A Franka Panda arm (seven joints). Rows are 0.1 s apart.
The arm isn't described. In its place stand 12 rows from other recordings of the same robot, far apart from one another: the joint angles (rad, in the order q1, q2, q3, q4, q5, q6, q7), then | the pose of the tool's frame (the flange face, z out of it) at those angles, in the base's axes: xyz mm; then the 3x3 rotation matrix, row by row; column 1 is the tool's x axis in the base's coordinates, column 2 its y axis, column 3 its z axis.
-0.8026 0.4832 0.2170 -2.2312 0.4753 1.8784 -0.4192 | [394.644 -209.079 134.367], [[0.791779 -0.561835 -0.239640], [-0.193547 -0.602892 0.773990], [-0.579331 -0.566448 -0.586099]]
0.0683 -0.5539 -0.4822 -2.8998 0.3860 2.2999 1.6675 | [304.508 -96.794 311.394], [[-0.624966 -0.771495 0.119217], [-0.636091 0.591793 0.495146], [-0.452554 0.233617 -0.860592]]
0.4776 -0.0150 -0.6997 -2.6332 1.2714 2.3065 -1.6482 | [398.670 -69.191 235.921], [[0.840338 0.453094 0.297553], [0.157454 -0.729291 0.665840], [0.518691 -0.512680 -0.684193]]
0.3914 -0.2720 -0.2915 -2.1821 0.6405 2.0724 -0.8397 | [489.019 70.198 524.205], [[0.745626 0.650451 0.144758], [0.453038 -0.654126 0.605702], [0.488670 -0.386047 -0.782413]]
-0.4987 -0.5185 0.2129 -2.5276 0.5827 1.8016 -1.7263 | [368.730 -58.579 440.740], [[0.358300 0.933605 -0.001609], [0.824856 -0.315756 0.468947], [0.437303 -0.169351 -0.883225]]
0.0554 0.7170 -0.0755 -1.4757 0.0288 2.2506 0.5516 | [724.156 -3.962 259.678], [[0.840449 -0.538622 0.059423], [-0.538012 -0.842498 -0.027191], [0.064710 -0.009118 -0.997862]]
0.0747 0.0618 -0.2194 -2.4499 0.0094 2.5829 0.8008 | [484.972 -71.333 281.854], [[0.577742 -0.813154 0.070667], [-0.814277 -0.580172 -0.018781], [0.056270 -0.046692 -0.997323]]
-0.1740 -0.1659 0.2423 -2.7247 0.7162 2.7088 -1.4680 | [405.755 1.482 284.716], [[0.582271 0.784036 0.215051], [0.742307 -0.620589 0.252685], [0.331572 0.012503 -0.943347]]
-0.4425 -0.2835 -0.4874 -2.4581 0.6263 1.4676 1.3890 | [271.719 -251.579 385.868], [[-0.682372 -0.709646 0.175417], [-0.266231 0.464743 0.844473], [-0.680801 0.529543 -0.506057]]
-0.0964 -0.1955 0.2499 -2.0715 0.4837 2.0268 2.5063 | [505.736 112.516 531.442], [[-0.803034 -0.584048 0.118424], [-0.501128 0.769355 0.396186], [-0.322501 0.258806 -0.910501]]
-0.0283 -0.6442 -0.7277 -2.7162 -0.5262 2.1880 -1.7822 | [268.702 -249.258 371.860], [[0.133089 0.990602 0.031556], [0.990526 -0.131856 -0.038364], [-0.033843 0.036363 -0.998765]]
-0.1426 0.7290 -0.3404 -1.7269 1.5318 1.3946 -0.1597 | [609.421 -155.045 207.080], [[0.705585 -0.662651 0.251084], [-0.262559 0.084635 0.961197], [-0.658189 -0.744131 -0.114268]]
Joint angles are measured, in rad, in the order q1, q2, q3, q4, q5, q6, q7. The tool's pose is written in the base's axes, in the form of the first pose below.
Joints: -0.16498, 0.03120, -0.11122, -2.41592, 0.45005, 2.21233, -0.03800
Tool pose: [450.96 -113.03 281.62], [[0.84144 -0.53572 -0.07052], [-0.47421 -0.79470 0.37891], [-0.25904 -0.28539 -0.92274]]
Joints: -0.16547, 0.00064, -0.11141, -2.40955, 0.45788, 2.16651, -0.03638
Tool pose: [450.26 -109.95 295.89], [[0.84420 -0.53131 -0.07104], [-0.46369 -0.79031 0.40051], [-0.26894 -0.30517 -0.91353]]
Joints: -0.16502, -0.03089, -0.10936, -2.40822, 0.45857, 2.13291, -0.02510
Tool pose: [448.75 -106.14 309.27], [[0.84557 -0.52924 -0.07006], [-0.45865 -0.78733 0.41200], [-0.27321 -0.31625 -0.90848]]
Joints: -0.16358, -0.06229, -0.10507, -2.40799, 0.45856, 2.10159, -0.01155
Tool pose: [446.96 -100.97 322.21], [[0.84741 -0.52625 -0.07041], [-0.45289 -0.78568 0.42143], [-0.27710 -0.32524 -0.90412]]
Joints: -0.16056, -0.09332, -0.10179, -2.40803, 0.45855, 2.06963, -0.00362
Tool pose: [444.61 -95.43 334.77], [[0.85232 -0.51797 -0.07259], [-0.44162 -0.78705 0.43073], [-0.28023 -0.33506 -0.89956]]
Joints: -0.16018, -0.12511, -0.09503, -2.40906, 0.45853, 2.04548, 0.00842
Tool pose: [442.34 -90.10 347.57], [[0.85597 -0.51238 -0.06914], [-0.43610 -0.78734 0.43578], [-0.27772 -0.34287 -0.89739]]
